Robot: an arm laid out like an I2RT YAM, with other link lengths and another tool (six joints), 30 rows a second.
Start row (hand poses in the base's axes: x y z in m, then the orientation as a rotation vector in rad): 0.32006, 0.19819, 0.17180, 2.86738, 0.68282, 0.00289
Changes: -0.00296, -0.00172, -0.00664, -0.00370, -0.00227, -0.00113; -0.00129, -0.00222, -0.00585, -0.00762, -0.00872, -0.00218; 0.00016, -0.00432, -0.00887, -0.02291, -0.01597, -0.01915; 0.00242, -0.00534, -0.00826, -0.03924, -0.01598, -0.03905; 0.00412, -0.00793, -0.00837, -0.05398, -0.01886, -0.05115; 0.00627, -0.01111, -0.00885, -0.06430, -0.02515, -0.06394; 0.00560, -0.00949, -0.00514, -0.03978, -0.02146, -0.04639; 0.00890, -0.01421, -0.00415, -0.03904, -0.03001, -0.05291; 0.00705, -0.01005, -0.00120, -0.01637, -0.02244, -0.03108; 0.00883, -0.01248, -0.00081, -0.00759, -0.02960, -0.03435; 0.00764, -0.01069, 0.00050, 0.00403, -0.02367, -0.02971; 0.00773, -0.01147, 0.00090, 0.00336, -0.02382, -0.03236; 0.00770, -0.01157, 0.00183, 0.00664, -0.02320, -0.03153; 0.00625, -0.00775, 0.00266, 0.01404, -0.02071, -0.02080; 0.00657, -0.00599, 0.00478, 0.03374, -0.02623, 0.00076; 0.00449, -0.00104, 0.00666, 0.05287, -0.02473, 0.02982; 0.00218, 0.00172, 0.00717, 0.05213, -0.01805, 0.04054; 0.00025, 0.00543, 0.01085, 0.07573, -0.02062, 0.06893; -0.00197, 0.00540, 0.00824, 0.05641, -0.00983, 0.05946; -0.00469, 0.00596, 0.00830, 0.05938, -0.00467, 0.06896; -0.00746, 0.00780, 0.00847, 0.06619, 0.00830, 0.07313; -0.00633, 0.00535, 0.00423, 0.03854, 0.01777, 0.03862; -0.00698, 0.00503, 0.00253, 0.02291, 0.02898, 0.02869
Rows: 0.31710, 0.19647, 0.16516, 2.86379, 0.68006, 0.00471; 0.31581, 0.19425, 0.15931, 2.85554, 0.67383, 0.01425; 0.31597, 0.18993, 0.15044, 2.83669, 0.63932, 0.02621; 0.31839, 0.18459, 0.14218, 2.80752, 0.57459, 0.02931; 0.32251, 0.17666, 0.13381, 2.76526, 0.49162, 0.02962; 0.32878, 0.16555, 0.12496, 2.71242, 0.39053, 0.03287; 0.33438, 0.15606, 0.11982, 2.67854, 0.31852, 0.04081; 0.34328, 0.14185, 0.11567, 2.64362, 0.23653, 0.05801; 0.35033, 0.13180, 0.11447, 2.62816, 0.18759, 0.07512; 0.35916, 0.11932, 0.11366, 2.62010, 0.13226, 0.10132; 0.36680, 0.10863, 0.11416, 2.62295, 0.08495, 0.12233; 0.37453, 0.09716, 0.11506, 2.62427, 0.03407, 0.14255; 0.38223, 0.08559, 0.11689, 2.62802, -0.01580, 0.16239; 0.38848, 0.07784, 0.11955, 2.63916, -0.05152, 0.18294; 0.39505, 0.07185, 0.12433, 2.67057, -0.06291, 0.21879; 0.39954, 0.07081, 0.13099, 2.72308, -0.03716, 0.26319; 0.40172, 0.07253, 0.13816, 2.77568, 0.00621, 0.30253; 0.40197, 0.07796, 0.14901, 2.85154, 0.08726, 0.35597; 0.40000, 0.08336, 0.15725, 2.90746, 0.16291, 0.39056; 0.39531, 0.08932, 0.16555, 2.96530, 0.25571, 0.42041; 0.38785, 0.09712, 0.17402, 3.03032, 0.35895, 0.43346; 0.38152, 0.10247, 0.17825, 3.07108, 0.41563, 0.42098; 0.37454, 0.10750, 0.18078, -3.06859, -0.45476, -0.38119
